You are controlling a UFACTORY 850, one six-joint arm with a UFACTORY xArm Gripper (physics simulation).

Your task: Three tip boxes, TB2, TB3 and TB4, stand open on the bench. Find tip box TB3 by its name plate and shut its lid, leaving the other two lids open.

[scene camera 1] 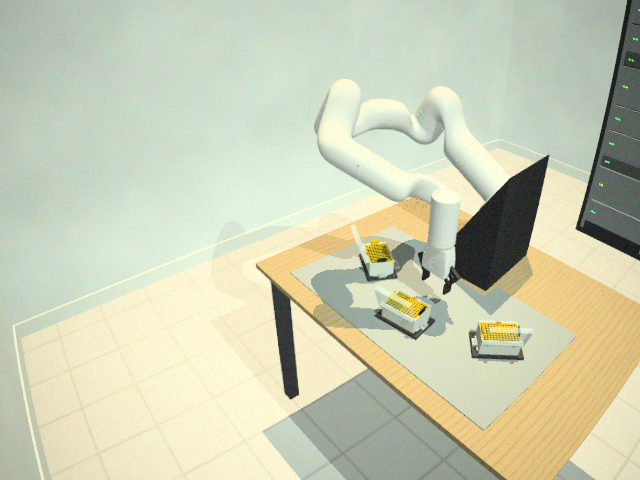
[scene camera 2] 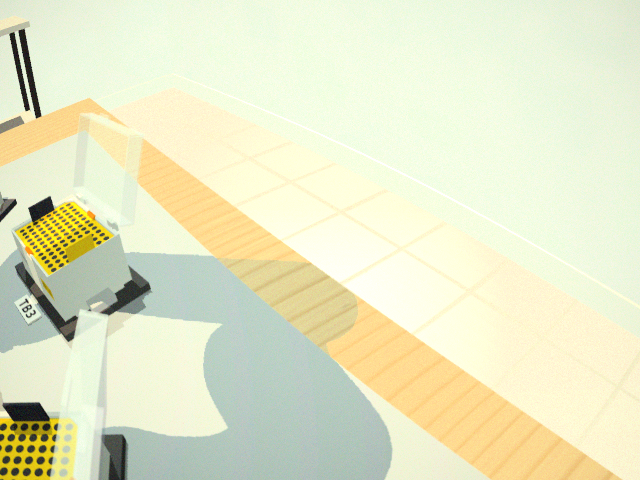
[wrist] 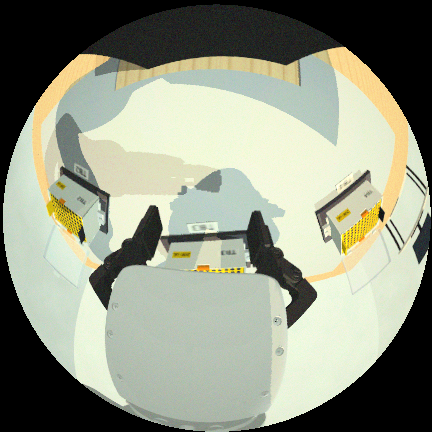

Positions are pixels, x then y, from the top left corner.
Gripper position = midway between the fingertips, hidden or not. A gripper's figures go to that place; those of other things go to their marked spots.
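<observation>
My gripper (scene camera 1: 435, 285) is 1.45 m from the lens. A tip box (scene camera 1: 478, 350) sits at 1.33 m from the lens, and then I see a grey mat (scene camera 1: 481, 389), which is 1.26 m from the lens.
</observation>
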